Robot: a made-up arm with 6 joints.
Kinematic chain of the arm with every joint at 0, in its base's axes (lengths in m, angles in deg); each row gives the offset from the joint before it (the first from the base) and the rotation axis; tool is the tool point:
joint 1: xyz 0 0 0.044 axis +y
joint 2: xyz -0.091 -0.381 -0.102 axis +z
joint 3: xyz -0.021 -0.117 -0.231 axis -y
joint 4: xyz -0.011 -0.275 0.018 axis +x
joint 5: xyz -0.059 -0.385 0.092 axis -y
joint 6: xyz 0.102 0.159 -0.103 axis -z
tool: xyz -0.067 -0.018 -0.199
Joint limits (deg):
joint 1: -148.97..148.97
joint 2: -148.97..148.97
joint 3: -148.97..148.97
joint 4: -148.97..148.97
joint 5: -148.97..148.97
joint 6: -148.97..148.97
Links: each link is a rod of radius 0.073 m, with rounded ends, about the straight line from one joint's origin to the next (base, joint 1, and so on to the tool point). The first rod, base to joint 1, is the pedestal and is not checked.
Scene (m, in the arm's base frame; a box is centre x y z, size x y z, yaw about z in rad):
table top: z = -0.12
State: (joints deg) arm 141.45 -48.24 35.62 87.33 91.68 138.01
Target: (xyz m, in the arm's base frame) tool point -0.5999 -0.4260 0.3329
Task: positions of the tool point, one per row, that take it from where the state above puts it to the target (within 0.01 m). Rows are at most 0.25 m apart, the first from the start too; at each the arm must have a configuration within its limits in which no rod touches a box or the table.
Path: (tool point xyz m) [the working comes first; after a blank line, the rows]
Joints at the target: 66.65 -117.49 8.18 96.89 45.96 124.20
Straight joint move there: clear.

1: 0.0389 -0.9066 0.6178
2: -0.0838 -0.8141 0.6644
3: -0.2313 -0.7156 0.6640
4: -0.3823 -0.6150 0.6069
5: -0.5127 -0.5168 0.4930
6: -0.5999 -0.4260 0.3329

